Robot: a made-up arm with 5 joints. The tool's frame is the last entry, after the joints. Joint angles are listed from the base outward. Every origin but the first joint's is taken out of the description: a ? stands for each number. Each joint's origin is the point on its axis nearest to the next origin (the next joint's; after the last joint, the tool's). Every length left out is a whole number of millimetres.
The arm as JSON. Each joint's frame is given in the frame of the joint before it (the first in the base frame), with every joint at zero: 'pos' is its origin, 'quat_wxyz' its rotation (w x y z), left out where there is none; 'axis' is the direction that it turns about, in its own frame. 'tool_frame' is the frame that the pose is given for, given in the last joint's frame.
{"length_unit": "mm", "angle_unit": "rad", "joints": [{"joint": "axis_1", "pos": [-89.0, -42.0, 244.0], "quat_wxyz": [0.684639, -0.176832, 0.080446, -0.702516], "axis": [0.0, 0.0, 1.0]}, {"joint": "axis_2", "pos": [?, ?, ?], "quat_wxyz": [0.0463, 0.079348, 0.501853, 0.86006], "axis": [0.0, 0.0, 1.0]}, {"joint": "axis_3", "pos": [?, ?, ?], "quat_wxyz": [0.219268, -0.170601, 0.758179, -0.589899], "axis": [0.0, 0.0, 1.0]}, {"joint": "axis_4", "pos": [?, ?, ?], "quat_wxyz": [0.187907, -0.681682, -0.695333, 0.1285], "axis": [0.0, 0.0, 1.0]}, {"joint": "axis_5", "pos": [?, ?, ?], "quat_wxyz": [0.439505, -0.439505, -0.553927, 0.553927], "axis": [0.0, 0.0, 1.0]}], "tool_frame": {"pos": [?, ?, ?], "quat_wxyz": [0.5, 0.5, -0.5, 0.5]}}
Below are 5 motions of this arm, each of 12 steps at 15 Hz.
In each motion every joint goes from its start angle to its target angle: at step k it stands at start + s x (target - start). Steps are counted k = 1, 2, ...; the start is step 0. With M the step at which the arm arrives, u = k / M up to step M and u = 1 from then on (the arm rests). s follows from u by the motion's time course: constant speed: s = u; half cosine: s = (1 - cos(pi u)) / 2; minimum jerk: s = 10 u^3 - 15 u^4 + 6 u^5.
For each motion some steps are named. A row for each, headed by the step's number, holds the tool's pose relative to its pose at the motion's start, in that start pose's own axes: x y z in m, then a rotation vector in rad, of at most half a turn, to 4 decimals.
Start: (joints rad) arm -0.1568 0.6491 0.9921 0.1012 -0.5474
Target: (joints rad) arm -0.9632 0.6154 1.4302 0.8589 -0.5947
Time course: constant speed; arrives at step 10
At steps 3, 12:
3: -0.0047 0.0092 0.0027 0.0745 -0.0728 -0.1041
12: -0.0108 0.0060 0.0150 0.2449 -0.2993 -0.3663

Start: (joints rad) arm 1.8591 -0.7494 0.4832 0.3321 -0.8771
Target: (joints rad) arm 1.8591 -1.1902 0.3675 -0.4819 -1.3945
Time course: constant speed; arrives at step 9
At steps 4, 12:
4: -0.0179 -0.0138 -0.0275 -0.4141 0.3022 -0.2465
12: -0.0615 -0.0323 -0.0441 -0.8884 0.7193 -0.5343

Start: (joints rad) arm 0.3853 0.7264 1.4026 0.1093 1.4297
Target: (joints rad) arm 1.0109 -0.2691 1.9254 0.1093 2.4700
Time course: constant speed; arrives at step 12
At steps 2, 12:
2: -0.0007 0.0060 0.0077 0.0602 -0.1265 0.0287
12: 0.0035 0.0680 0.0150 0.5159 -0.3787 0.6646

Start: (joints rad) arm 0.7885 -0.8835 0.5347 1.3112 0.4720
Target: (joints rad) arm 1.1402 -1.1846 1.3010 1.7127 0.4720
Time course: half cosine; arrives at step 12
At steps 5, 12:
5: 0.0123 -0.0345 -0.0026 0.0177 0.0164 -0.0611
12: 0.0218 -0.0942 0.0132 0.0331 -0.0338 -0.1490

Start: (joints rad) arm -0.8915 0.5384 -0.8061 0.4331 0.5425
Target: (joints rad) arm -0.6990 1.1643 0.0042 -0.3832 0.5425
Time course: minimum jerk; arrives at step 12
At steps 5, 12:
5: -0.0661 -0.0807 0.0519 0.2085 -0.3369 -0.4084
12: -0.2320 -0.1682 0.0057 0.7782 -0.6283 -1.2513

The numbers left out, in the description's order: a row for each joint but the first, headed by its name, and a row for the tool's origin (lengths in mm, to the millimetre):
axis_2: 23.0 -90.0 0.0
axis_3: -14.0 50.0 0.0
axis_4: -74.0 81.0 0.0
axis_5: -185.0 0.0 0.0
tool: 28.0 -40.0 0.0

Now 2 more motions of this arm.
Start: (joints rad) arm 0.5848 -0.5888 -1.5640 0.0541 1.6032
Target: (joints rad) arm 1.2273 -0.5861 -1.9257 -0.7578 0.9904
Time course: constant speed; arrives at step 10
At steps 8, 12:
8: -0.1125 0.0356 0.0836 -0.3553 -0.1074 0.4533
12: -0.1336 0.0313 0.1110 -0.4003 -0.1572 0.5438

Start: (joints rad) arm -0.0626 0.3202 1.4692 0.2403 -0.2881
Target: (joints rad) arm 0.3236 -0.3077 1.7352 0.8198 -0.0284
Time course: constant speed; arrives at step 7
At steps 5, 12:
5: 0.0230 0.0565 0.0346 -0.1011 -0.1791 0.1552
12: 0.0295 0.0804 0.0452 -0.1356 -0.2487 0.2371

